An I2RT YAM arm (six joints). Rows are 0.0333 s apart.
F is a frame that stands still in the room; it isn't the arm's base.
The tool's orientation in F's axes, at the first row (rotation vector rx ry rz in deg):
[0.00 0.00 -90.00]
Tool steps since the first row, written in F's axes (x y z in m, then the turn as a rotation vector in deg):
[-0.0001 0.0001 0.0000 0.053 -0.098 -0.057]
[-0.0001 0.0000 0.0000 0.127 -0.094 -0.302]
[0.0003 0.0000 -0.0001 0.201 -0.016 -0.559]
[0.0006 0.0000 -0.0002 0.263 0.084 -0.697]
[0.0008 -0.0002 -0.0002 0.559 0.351 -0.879]
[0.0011 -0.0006 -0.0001 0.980 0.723 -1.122]
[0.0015 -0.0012 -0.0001 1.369 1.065 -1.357]
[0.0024 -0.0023 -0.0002 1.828 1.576 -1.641]
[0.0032 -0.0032 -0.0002 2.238 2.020 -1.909]
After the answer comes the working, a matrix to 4 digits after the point.
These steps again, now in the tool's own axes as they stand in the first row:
[-0.0001 -0.0001 0.0000 0.098 0.053 -0.057]
[0.0000 -0.0001 0.0000 0.094 0.127 -0.302]
[0.0000 0.0003 -0.0001 0.016 0.201 -0.559]
[0.0000 0.0006 -0.0002 -0.084 0.263 -0.697]
[0.0002 0.0008 -0.0002 -0.351 0.559 -0.879]
[0.0006 0.0011 -0.0001 -0.723 0.980 -1.122]
[0.0012 0.0015 -0.0001 -1.065 1.369 -1.357]
[0.0023 0.0024 -0.0002 -1.576 1.828 -1.641]
[0.0032 0.0032 -0.0002 -2.020 2.238 -1.909]

The tool's axes in the first row as the columns of a matrix, in F's axes (rounded; the answer above uses it unrounded):
[0.0000 1.0000 0.0000]
[-1.0000 0.0000 0.0000]
[0.0000 0.0000 1.0000]

